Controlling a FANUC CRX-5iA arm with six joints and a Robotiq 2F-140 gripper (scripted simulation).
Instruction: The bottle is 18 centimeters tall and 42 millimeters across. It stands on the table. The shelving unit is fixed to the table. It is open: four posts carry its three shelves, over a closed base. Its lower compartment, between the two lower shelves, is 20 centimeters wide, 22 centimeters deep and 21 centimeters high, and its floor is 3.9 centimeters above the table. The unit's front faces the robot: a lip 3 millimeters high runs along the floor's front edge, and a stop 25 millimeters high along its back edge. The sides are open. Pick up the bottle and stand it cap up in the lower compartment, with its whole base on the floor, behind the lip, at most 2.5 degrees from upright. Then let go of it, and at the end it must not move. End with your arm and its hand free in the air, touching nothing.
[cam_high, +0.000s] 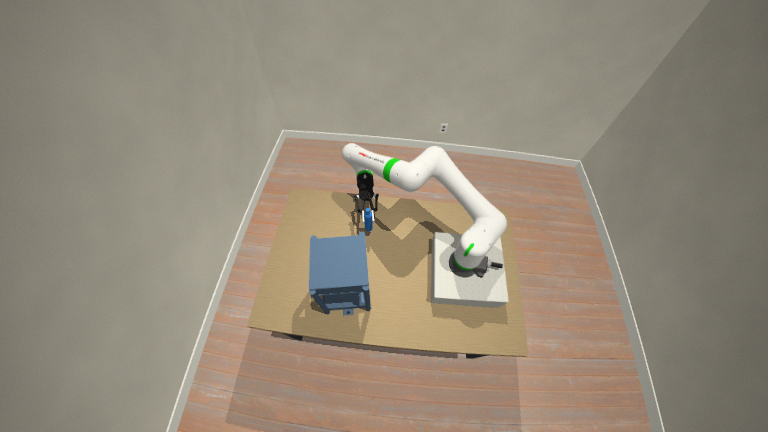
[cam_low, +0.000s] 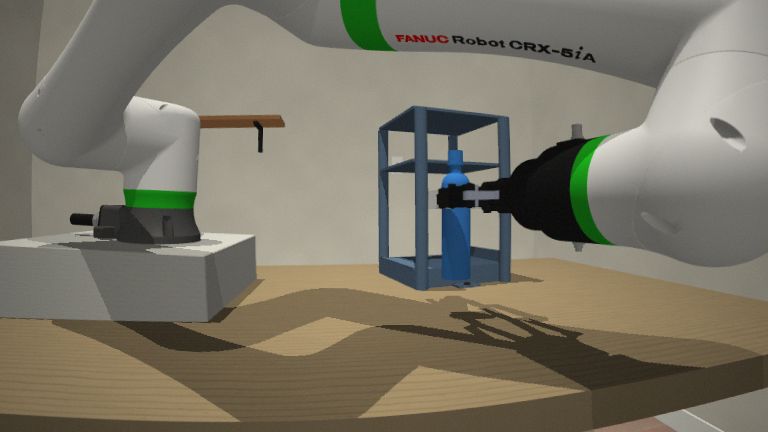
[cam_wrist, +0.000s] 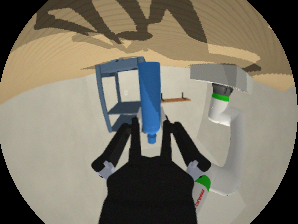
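Right now my hand is 2 cm short of the shelving unit, 33 cm to the right of it and 1 cm below it. From my hand the other things lie so: blue bottle 1 cm above.
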